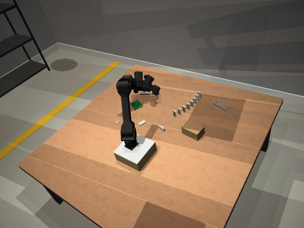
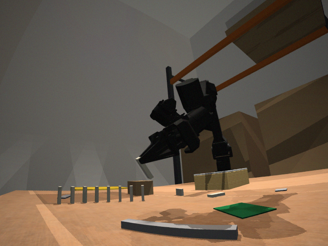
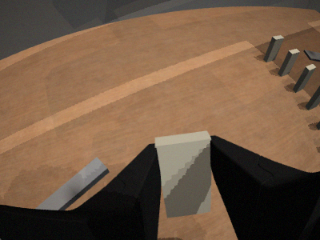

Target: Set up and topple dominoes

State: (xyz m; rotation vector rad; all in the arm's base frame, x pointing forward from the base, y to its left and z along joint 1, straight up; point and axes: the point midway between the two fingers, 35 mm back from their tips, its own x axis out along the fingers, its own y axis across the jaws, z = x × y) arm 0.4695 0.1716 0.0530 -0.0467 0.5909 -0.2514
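My gripper tip is now 13 cm to the right of the long grey bar, 10 cm above it and 1 cm short of it. The rest, counted from my gripper tip: cardboard box: 40 cm to the right, 18 cm behind, 8 cm below; green flat tile: 14 cm behind, 13 cm to the left, 11 cm below; small grey tile: 35 cm behind, 13 cm to the left, 11 cm below.
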